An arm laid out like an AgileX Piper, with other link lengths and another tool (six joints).
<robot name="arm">
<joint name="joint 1" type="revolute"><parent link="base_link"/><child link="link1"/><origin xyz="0 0 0.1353"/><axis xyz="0 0 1"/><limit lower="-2.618" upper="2.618"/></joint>
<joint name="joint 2" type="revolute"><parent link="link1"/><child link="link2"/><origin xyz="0 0 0"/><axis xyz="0 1 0"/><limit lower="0" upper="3.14"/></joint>
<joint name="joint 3" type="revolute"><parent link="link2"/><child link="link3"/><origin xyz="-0.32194 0 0.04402"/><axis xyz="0 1 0"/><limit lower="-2.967" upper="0"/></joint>
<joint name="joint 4" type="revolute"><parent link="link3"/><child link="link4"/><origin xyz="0.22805 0 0.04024"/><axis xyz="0.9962 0 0.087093"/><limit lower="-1.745" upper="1.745"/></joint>
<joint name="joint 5" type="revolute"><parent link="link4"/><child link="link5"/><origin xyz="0 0 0"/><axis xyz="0 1 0"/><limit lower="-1.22" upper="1.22"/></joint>
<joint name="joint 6" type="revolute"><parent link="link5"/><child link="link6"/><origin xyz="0.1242 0 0.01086"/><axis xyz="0.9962 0 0.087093"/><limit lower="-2.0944" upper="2.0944"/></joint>
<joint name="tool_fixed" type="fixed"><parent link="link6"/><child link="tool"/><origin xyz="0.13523 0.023 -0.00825" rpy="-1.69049 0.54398 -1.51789"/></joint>
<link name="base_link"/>
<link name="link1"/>
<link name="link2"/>
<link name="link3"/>
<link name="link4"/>
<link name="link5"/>
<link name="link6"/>
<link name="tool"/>
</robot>
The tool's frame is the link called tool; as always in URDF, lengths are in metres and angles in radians.
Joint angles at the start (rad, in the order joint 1, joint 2, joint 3, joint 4, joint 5, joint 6):
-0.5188, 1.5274, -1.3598, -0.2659, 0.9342, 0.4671
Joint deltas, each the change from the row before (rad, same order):
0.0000, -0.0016, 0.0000, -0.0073, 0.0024, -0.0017
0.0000, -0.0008, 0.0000, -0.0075, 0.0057, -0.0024
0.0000, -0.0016, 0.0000, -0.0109, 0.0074, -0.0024
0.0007, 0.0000, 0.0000, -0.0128, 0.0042, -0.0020
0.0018, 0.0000, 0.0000, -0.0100, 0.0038, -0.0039
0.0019, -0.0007, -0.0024, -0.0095, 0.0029, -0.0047
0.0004, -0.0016, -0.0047, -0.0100, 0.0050, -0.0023
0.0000, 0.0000, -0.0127, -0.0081, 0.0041, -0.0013
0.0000, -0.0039, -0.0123, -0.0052, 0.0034, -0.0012
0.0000, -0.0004, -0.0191, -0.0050, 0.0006, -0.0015
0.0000, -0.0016, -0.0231, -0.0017, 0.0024, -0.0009
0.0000, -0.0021, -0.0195, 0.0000, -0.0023, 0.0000
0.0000, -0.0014, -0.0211, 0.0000, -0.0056, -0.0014
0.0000, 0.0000, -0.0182, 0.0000, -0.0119, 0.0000
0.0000, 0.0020, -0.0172, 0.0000, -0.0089, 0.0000
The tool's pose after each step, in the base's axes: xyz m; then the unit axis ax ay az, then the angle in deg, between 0 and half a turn. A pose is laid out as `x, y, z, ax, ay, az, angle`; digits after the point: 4 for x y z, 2 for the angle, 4 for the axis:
0.3252, -0.2191, 0.2371, -0.0859, 0.9858, -0.1440, 161.68
0.3231, -0.2200, 0.2369, -0.0874, 0.9854, -0.1459, 162.20
0.3201, -0.2214, 0.2369, -0.0891, 0.9848, -0.1490, 162.87
0.3180, -0.2232, 0.2368, -0.0916, 0.9840, -0.1531, 163.52
0.3164, -0.2243, 0.2367, -0.0952, 0.9831, -0.1562, 164.08
0.3155, -0.2255, 0.2378, -0.0991, 0.9821, -0.1604, 164.46
0.3142, -0.2273, 0.2399, -0.1008, 0.9811, -0.1650, 164.77
0.3148, -0.2299, 0.2443, -0.1014, 0.9800, -0.1710, 164.67
0.3154, -0.2317, 0.2501, -0.1016, 0.9789, -0.1770, 164.28
0.3180, -0.2345, 0.2573, -0.1020, 0.9775, -0.1847, 163.60
0.3211, -0.2368, 0.2662, -0.1013, 0.9761, -0.1922, 162.66
0.3246, -0.2386, 0.2746, -0.1007, 0.9748, -0.1991, 161.56
0.3288, -0.2407, 0.2839, -0.1012, 0.9730, -0.2074, 160.30
0.3340, -0.2430, 0.2926, -0.1021, 0.9711, -0.2159, 158.92
0.3385, -0.2450, 0.2997, -0.1026, 0.9695, -0.2227, 157.82

